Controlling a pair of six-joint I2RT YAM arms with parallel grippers.
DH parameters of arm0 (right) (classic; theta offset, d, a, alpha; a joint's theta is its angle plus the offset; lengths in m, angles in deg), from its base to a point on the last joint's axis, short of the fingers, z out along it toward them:
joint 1: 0 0.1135 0.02 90
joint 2: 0 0 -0.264 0
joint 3: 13.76 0 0.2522 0
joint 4: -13.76 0 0.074 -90
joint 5: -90 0 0 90
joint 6: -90 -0.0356 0 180
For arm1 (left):
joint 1: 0 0.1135 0.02 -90
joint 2: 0 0 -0.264 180
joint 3: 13.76 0 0.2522 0
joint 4: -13.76 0 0.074 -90
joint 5: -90 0 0 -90
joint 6: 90 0.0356 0 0
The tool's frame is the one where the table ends.
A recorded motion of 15 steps. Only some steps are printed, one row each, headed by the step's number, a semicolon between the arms.
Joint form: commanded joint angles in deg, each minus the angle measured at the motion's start. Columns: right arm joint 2, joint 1, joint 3, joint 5, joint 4, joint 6; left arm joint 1, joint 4, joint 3, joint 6, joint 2, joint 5.
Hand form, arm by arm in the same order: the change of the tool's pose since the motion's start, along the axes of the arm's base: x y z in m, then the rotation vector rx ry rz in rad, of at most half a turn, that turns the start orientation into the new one. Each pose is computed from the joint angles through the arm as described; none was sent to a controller.
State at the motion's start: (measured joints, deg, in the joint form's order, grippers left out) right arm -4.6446 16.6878 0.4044 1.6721 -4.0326 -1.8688; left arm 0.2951 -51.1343 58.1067 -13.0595 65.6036 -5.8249
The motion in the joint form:
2: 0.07 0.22 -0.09 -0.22 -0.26 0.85; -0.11 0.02 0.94 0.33 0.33 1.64
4: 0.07 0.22 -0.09 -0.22 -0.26 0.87; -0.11 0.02 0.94 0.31 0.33 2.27
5: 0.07 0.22 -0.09 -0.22 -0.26 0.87; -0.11 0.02 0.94 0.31 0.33 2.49
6: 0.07 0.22 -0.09 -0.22 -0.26 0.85; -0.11 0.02 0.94 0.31 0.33 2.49
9: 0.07 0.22 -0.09 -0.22 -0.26 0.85; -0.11 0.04 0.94 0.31 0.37 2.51
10: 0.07 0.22 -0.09 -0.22 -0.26 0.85; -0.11 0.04 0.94 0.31 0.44 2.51
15: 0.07 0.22 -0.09 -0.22 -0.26 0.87; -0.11 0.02 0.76 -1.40 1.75 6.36
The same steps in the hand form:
2: -0.0002 0.0003 -0.0009 -0.0159 -0.0001 0.0022; 0.0021 0.0006 0.0038 0.0274 -0.0114 0.0082
4: -0.0002 0.0003 -0.0009 -0.0162 -0.0002 0.0023; 0.0022 0.0010 0.0038 0.0366 -0.0113 0.0143
5: -0.0002 0.0003 -0.0009 -0.0162 -0.0002 0.0023; 0.0022 0.0011 0.0038 0.0399 -0.0113 0.0163
6: -0.0002 0.0003 -0.0009 -0.0159 -0.0001 0.0022; 0.0022 0.0011 0.0038 0.0399 -0.0113 0.0163
9: -0.0002 0.0003 -0.0009 -0.0159 -0.0001 0.0022; 0.0023 0.0011 0.0037 0.0402 -0.0109 0.0165
10: -0.0002 0.0003 -0.0009 -0.0159 -0.0001 0.0022; 0.0025 0.0011 0.0035 0.0402 -0.0097 0.0165
15: -0.0002 0.0003 -0.0009 -0.0162 -0.0002 0.0023; 0.0063 0.0035 -0.0022 0.0826 0.0184 0.0760

